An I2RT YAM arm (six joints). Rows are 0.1 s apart.
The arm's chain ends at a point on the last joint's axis. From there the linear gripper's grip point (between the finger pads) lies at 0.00 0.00 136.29 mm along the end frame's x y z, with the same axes.
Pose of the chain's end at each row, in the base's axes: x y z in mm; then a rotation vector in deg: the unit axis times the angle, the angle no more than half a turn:
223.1, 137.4, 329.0, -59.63, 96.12, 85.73
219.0, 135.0, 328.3, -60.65, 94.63, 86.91
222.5, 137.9, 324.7, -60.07, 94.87, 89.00
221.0, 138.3, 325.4, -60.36, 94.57, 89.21
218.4, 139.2, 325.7, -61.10, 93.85, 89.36
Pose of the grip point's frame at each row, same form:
218.2, 272.3, 310.6, -59.63, 96.12, 85.73
211.1, 270.1, 312.0, -60.65, 94.63, 86.91
212.5, 273.0, 310.2, -60.07, 94.87, 89.00
210.3, 273.4, 311.2, -60.36, 94.57, 89.21
206.5, 274.3, 312.0, -61.10, 93.85, 89.36

